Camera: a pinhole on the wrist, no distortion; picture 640 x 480 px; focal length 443.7 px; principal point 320.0 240.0 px. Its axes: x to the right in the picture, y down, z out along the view. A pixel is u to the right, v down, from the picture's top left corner.
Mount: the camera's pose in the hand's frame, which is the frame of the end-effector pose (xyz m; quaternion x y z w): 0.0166 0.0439 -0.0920 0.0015 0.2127 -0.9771 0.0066
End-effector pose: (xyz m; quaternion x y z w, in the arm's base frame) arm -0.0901 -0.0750 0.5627 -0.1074 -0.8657 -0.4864 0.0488
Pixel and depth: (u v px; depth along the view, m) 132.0 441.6 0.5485
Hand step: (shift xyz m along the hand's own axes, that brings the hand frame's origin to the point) 0.2523 -0.4079 0.3046
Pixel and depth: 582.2 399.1 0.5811
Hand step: -0.3240 -0.3914 0.3479
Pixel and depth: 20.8 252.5 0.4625
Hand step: 0.3286 -0.1564 0.3250
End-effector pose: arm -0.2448 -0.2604 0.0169 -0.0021 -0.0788 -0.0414 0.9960
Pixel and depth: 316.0 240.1 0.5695
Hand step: 0.0217 -0.1929 0.4259
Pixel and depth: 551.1 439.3 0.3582
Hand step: -0.1678 -0.2536 0.1658
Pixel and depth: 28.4 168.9 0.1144
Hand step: 0.0915 0.0139 0.0201
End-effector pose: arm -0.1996 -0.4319 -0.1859 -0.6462 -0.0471 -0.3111 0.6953
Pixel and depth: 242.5 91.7 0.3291
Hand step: 0.0725 0.0078 0.2534
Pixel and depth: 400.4 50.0 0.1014
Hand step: -0.0024 0.0410 0.0182
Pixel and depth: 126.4 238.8 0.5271
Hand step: 0.2465 -0.1711 0.3893
